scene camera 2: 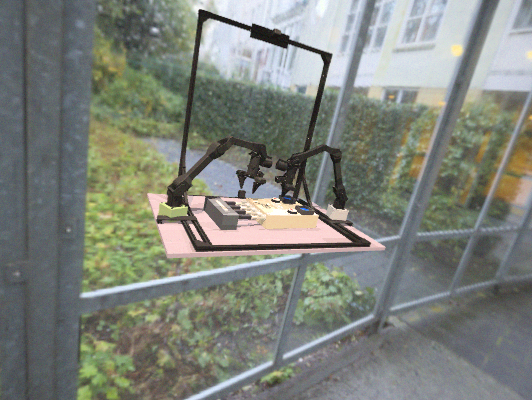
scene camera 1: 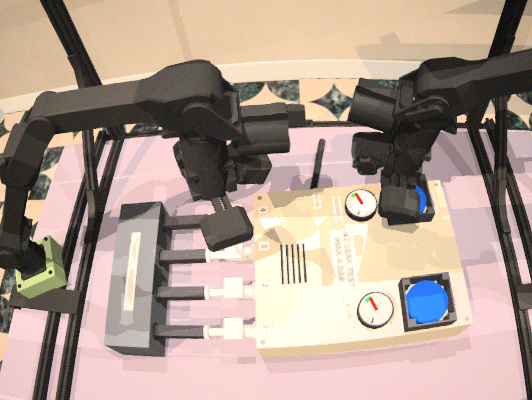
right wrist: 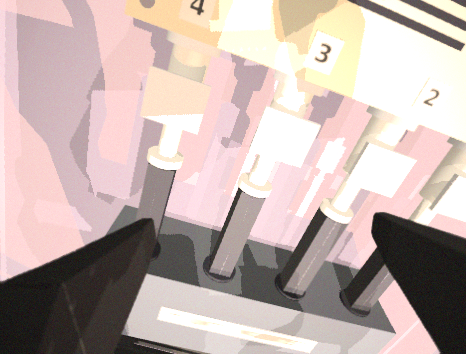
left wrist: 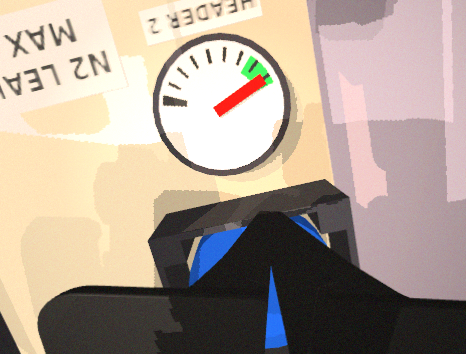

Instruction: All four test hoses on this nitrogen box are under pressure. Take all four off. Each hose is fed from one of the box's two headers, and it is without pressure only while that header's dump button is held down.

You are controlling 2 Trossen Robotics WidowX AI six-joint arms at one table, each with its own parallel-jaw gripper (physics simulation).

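Places are measured from the left arm's base along level axes (x ahead, y left, z up), in millimetres.
Where they show: left gripper, fingertip midpoint: [scene camera 2: 282,196] [scene camera 1: 387,191] [left wrist: 269,221]; right gripper, fingertip midpoint: [scene camera 2: 246,191] [right wrist: 262,225]; left arm's base, origin of the base link: [scene camera 2: 338,207]; right arm's base, origin of the base link: [scene camera 2: 173,204] [scene camera 1: 32,262].
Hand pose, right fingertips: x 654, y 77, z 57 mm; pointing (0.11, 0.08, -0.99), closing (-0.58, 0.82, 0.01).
Things, the pixels of their top centre, and the offset from my right fingertips. "pt": a spot on its surface instead. Level surfaces: height alone.
- hose 4, surface spot: [right wrist: 159,195] [scene camera 1: 194,220] pt dx +67, dy -37, dz -86 mm
- hose 3, surface spot: [right wrist: 237,230] [scene camera 1: 186,253] pt dx +62, dy +29, dz -86 mm
- hose 2, surface spot: [right wrist: 317,250] [scene camera 1: 185,290] pt dx +43, dy +96, dz -86 mm
- hose 1, surface spot: [right wrist: 372,285] [scene camera 1: 172,327] pt dx +48, dy +165, dz -86 mm
- header 2 button, middle of its top: [left wrist: 263,286] [scene camera 1: 407,198] dx -304, dy -122, dz -54 mm
- header 2 gauge needle, middle of its top: [left wrist: 239,95] dx -216, dy -109, dz -54 mm
- front button, middle of its top: [scene camera 1: 427,301] dx -349, dy +63, dz -54 mm
- front gauge, surface spot: [scene camera 1: 375,310] pt dx -266, dy +86, dz -55 mm
- black rod, surface spot: [scene camera 1: 318,162] pt dx -127, dy -236, dz -137 mm
- pink table, its level: dz -150 mm
The tan nitrogen box [scene camera 1: 310,317] [scene camera 2: 295,221] has hoses plugged in at ports 4, 3, 2 and 1: hose 4 [scene camera 1: 185,221] [right wrist: 159,195], hose 3 [scene camera 1: 185,256] [right wrist: 237,230], hose 2 [scene camera 1: 182,292] [right wrist: 317,250], hose 1 [scene camera 1: 182,331] [right wrist: 372,285]. My right gripper [scene camera 1: 226,227] [scene camera 2: 249,190] [right wrist: 262,225] is open above hoses 4 and 3, holding nothing. My left gripper [scene camera 1: 400,207] [scene camera 2: 286,194] [left wrist: 269,221] is shut and empty over the header 2 button [scene camera 1: 423,200] [left wrist: 217,250]; contact cannot be told. The header 2 gauge needle [left wrist: 240,95] points into green. The front button [scene camera 1: 427,301] is uncovered.
A dark grey block [scene camera 1: 115,320] [right wrist: 185,292] holds the hoses' far ends. The front gauge [scene camera 1: 375,310] also has its needle near green. A black rod [scene camera 1: 318,162] stands behind the box. Black frame rails run along both sides of the pink table [scene camera 1: 300,380].
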